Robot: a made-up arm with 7 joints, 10 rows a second.
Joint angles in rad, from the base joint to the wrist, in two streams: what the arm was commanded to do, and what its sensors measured. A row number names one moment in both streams.
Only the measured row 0 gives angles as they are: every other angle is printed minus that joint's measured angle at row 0.
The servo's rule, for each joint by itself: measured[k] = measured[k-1] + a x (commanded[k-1-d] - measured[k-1]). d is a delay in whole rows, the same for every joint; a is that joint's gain. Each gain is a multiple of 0.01, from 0.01 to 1. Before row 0 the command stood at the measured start. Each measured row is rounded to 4 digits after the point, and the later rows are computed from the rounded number. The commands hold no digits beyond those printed.
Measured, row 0:
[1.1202 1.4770 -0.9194 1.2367 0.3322 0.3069 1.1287]
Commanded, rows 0 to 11:
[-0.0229 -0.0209 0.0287 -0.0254 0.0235 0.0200 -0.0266]
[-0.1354 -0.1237 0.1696 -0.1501 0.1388 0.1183 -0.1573]
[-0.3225 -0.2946 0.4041 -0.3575 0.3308 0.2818 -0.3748]
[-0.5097 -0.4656 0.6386 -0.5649 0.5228 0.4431 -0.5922]
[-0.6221 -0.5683 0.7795 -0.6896 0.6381 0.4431 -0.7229]
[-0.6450 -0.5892 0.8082 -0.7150 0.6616 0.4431 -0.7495]
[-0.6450 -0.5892 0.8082 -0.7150 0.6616 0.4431 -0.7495]
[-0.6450 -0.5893 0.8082 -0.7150 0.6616 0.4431 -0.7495]
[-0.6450 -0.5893 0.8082 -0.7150 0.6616 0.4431 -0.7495]
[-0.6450 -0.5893 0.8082 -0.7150 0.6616 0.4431 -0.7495]
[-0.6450 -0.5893 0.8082 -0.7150 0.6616 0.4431 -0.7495]
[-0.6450 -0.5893 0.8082 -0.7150 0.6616 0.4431 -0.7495]
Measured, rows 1 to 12:
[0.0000 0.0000 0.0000 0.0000 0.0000 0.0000 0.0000]
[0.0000 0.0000 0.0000 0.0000 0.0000 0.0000 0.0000]
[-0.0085 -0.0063 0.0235 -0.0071 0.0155 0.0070 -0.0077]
[-0.0555 -0.0415 0.1433 -0.0471 0.0969 0.0460 -0.0511]
[-0.1543 -0.1174 0.3572 -0.1340 0.2513 0.1285 -0.1450]
[-0.2858 -0.2219 0.5879 -0.2547 0.4305 0.2386 -0.2747]
[-0.4102 -0.3258 0.7450 -0.3765 0.5675 0.3102 -0.4047]
[-0.4971 -0.4048 0.7968 -0.4713 0.6296 0.3567 -0.5047]
[-0.5518 -0.4601 0.8061 -0.5395 0.6507 0.3869 -0.5757]
[-0.5863 -0.4989 0.8078 -0.5886 0.6579 0.4066 -0.6261]
[-0.6080 -0.5260 0.8081 -0.6240 0.6603 0.4194 -0.6619]
[-0.6217 -0.5450 0.8082 -0.6495 0.6612 0.4277 -0.6873]
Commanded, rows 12 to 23:
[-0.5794 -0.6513 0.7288 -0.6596 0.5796 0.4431 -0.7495]
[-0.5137 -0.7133 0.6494 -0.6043 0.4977 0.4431 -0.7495]
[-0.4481 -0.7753 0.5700 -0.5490 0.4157 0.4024 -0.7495]
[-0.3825 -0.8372 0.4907 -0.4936 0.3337 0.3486 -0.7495]
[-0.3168 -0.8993 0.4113 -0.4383 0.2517 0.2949 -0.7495]
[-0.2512 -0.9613 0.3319 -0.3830 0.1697 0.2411 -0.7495]
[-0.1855 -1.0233 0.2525 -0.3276 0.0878 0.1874 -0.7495]
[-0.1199 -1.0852 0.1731 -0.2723 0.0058 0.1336 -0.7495]
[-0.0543 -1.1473 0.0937 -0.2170 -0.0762 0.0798 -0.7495]
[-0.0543 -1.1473 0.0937 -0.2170 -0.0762 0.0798 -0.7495]
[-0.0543 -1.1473 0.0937 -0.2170 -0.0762 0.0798 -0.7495]
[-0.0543 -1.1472 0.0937 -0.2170 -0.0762 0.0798 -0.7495]
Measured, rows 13 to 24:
[-0.6303 -0.5583 0.8082 -0.6678 0.6615 0.4331 -0.7053]
[-0.6357 -0.5676 0.8082 -0.6810 0.6616 0.4366 -0.7181]
[-0.6149 -0.5927 0.7431 -0.6750 0.6075 0.4389 -0.7272]
[-0.5775 -0.6289 0.6663 -0.6552 0.5350 0.4404 -0.7337]
[-0.5296 -0.6728 0.5873 -0.6255 0.4563 0.4271 -0.7383]
[-0.4752 -0.7221 0.5081 -0.5886 0.3754 0.3996 -0.7415]
[-0.4166 -0.7753 0.4287 -0.5465 0.2938 0.3630 -0.7438]
[-0.3554 -0.8311 0.3493 -0.5007 0.2119 0.3203 -0.7455]
[-0.2925 -0.8888 0.2699 -0.4522 0.1300 0.2738 -0.7467]
[-0.2286 -0.9477 0.1905 -0.4018 0.0480 0.2247 -0.7475]
[-0.1641 -1.0076 0.1111 -0.3501 -0.0340 0.1740 -0.7481]
[-0.1235 -1.0495 0.0968 -0.3128 -0.0619 0.1410 -0.7485]

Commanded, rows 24 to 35:
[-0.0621 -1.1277 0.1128 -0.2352 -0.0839 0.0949 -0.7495]
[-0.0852 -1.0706 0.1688 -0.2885 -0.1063 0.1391 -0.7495]
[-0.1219 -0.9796 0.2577 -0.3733 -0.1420 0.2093 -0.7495]
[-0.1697 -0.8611 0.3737 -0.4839 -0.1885 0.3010 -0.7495]
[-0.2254 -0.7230 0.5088 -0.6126 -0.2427 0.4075 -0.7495]
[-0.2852 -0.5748 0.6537 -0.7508 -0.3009 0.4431 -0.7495]
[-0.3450 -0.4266 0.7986 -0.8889 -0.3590 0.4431 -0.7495]
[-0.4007 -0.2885 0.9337 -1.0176 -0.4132 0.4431 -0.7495]
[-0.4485 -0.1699 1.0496 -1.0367 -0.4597 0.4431 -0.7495]
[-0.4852 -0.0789 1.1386 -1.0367 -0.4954 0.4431 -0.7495]
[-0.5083 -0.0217 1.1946 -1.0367 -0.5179 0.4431 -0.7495]
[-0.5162 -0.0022 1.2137 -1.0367 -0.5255 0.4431 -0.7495]
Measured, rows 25 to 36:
[-0.0979 -1.0788 0.0943 -0.2860 -0.0713 0.1196 -0.7488]
[-0.0818 -1.0993 0.0938 -0.2667 -0.0745 0.1057 -0.7490]
[-0.0745 -1.1078 0.1094 -0.2579 -0.0807 0.1019 -0.7491]
[-0.0785 -1.0966 0.1581 -0.2665 -0.0976 0.1149 -0.7492]
[-0.0946 -1.0615 0.2398 -0.2964 -0.1269 0.1479 -0.7493]
[-0.1224 -1.0014 0.3496 -0.3489 -0.1676 0.2015 -0.7494]
[-0.1605 -0.9179 0.4801 -0.4227 -0.2172 0.2736 -0.7494]
[-0.2066 -0.8150 0.6225 -0.5146 -0.2724 0.3329 -0.7494]
[-0.2578 -0.6985 0.7669 -0.6194 -0.3296 0.3715 -0.7494]
[-0.3107 -0.5755 0.9037 -0.7309 -0.3848 0.3966 -0.7494]
[-0.3617 -0.4538 1.0233 -0.8165 -0.4342 0.4129 -0.7494]
[-0.4074 -0.3413 1.1178 -0.8782 -0.4746 0.4235 -0.7494]

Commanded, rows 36 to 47:
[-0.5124 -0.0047 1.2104 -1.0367 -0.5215 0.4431 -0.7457]
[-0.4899 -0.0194 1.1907 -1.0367 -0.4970 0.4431 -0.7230]
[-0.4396 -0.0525 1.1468 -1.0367 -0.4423 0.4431 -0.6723]
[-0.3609 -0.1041 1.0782 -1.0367 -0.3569 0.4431 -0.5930]
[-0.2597 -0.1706 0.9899 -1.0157 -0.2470 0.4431 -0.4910]
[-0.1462 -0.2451 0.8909 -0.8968 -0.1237 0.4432 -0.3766]
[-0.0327 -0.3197 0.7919 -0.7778 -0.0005 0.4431 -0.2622]
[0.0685 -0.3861 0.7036 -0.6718 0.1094 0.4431 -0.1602]
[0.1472 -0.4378 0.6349 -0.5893 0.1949 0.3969 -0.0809]
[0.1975 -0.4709 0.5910 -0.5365 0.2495 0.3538 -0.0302]
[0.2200 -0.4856 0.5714 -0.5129 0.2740 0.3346 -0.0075]
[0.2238 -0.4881 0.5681 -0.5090 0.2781 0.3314 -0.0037]
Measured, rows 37 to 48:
[-0.4447 -0.2454 1.1808 -0.9226 -0.5032 0.4304 -0.7494]
[-0.4712 -0.1724 1.2078 -0.9545 -0.5179 0.4348 -0.7494]
[-0.4864 -0.1221 1.2099 -0.9775 -0.5203 0.4377 -0.7483]
[-0.4877 -0.0913 1.1942 -0.9941 -0.5049 0.4396 -0.7410]
[-0.4699 -0.0797 1.1553 -1.0060 -0.4636 0.4408 -0.7211]
[-0.4296 -0.0870 1.0921 -1.0146 -0.3932 0.4416 -0.6840]
[-0.3667 -0.1121 1.0083 -1.0149 -0.2967 0.4421 -0.6280]
[-0.2851 -0.1520 0.9120 -0.9818 -0.1825 0.4425 -0.5551]
[-0.1917 -0.2023 0.8135 -0.9247 -0.0624 0.4427 -0.4702]
[-0.0954 -0.2574 0.7234 -0.8539 0.0510 0.4428 -0.3803]
[-0.0056 -0.3115 0.6508 -0.7798 0.1460 0.4267 -0.2935]
[0.0695 -0.3593 0.6018 -0.7117 0.2143 0.4012 -0.2171]

